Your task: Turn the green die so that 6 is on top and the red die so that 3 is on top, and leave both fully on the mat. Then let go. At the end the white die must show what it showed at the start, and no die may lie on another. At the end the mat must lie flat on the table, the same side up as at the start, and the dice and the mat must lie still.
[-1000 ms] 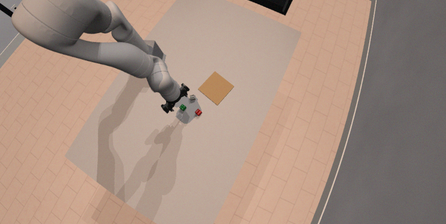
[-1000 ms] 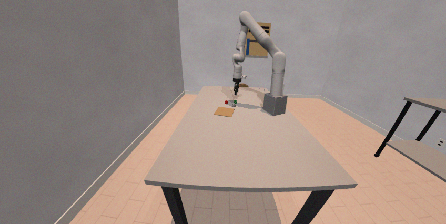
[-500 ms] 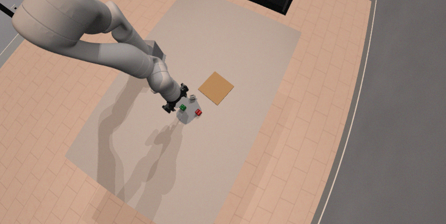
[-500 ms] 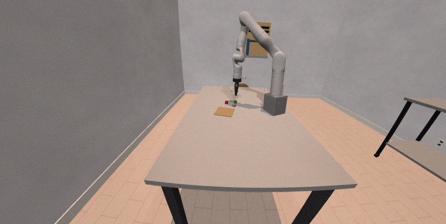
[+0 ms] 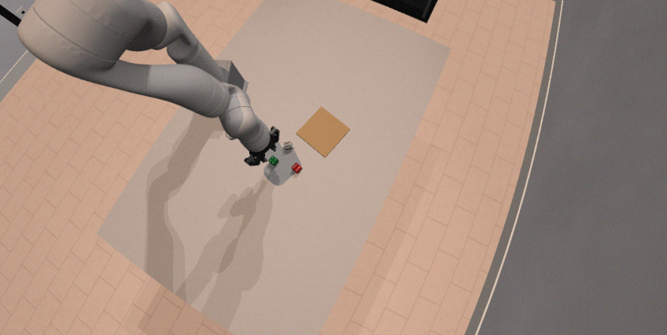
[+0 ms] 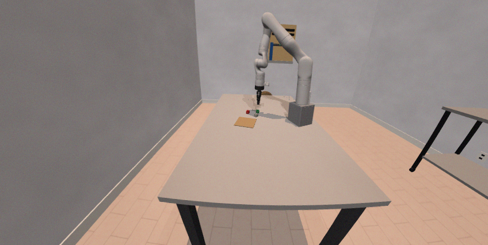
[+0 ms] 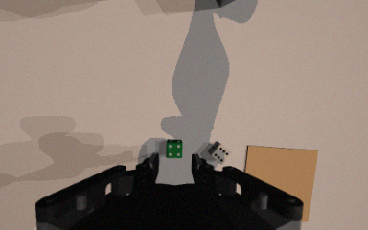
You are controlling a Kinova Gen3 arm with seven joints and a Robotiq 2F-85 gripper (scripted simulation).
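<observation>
Now: the green die 90 mm below my hand. Also, from my hand: white die (90 mm below, 70 mm to the left, 20 mm ahead); red die (90 mm below, 90 mm ahead, 10 mm to the left); tan mat (180 mm to the left, 100 mm below, 100 mm ahead).
</observation>
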